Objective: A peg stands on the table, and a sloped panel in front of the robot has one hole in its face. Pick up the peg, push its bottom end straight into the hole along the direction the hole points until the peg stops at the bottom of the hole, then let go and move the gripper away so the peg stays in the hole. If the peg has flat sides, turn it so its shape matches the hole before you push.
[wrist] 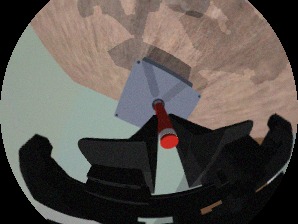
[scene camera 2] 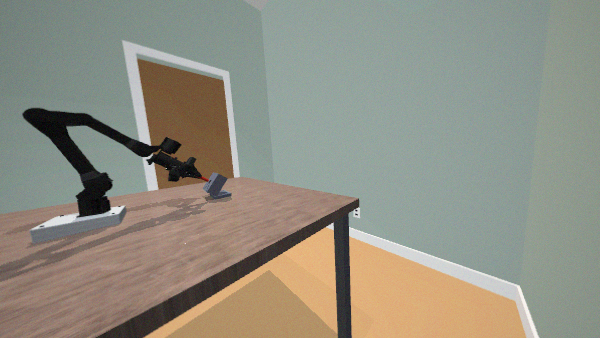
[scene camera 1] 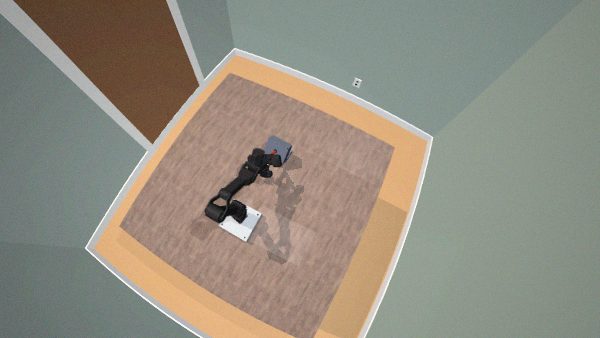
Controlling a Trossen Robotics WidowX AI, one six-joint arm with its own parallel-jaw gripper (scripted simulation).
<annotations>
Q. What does the gripper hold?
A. A red peg.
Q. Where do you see a sloped panel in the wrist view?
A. At 146, 83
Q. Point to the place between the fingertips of the gripper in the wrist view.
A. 162, 118
</annotations>
